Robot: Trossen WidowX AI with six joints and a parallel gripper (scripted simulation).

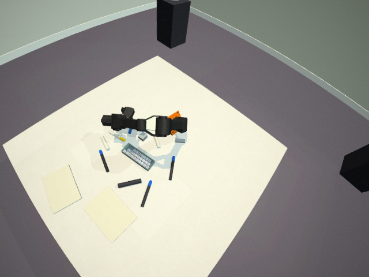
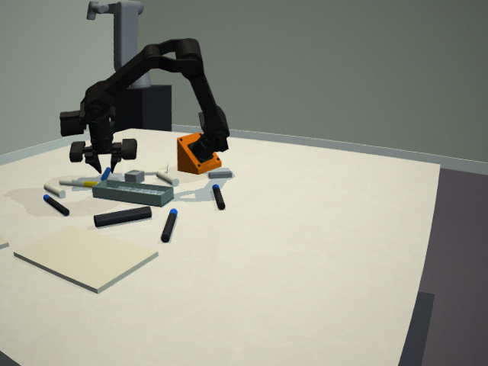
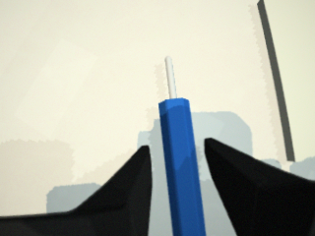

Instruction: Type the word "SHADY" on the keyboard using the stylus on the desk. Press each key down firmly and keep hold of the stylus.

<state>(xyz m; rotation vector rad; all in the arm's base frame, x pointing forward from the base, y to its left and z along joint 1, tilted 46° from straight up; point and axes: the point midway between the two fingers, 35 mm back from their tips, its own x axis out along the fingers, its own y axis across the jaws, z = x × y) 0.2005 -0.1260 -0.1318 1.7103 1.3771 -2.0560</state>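
Right now my gripper tip is 10 mm short of the grey cube and 120 mm to the right of it. Round my gripper tip: blue stylus: 10 mm behind, 10 mm to the right; grey stylus tip: 40 mm behind, 30 mm to the right; yellow-tipped white pen: 120 mm ahead, 20 mm to the left.
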